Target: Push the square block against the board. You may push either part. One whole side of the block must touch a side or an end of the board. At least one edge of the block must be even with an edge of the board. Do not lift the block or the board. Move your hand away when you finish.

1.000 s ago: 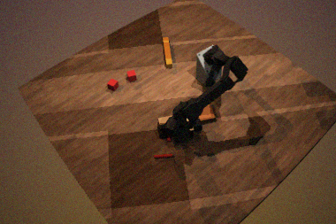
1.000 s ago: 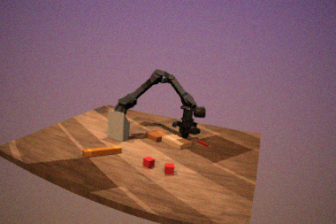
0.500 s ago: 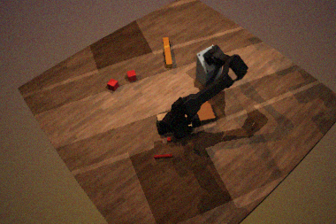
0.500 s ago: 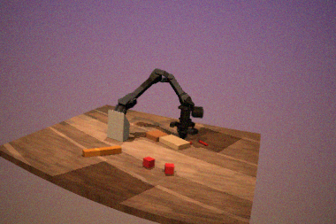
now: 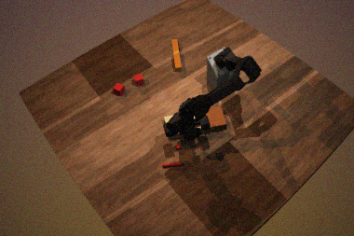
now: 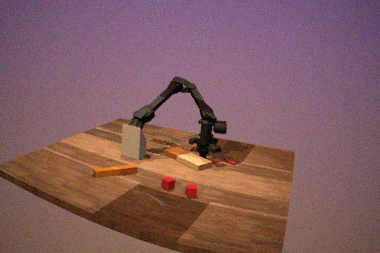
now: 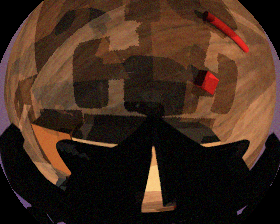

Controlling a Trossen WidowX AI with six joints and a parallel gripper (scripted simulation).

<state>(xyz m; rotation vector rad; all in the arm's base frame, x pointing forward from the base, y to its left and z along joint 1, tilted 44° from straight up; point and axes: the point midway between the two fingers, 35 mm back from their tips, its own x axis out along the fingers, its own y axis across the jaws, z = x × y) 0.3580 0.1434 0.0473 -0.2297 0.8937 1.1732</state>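
The tan block is 60 mm to the right of my gripper tip, 30 mm behind it and 10 mm above it. The rest, counted from my gripper tip: thin red stick (140 mm ahead, 60 mm to the left); then long orange bar (410 mm to the right, 310 mm behind, 10 mm above); then orange-brown square block (150 mm behind, 10 mm to the left, 10 mm above).
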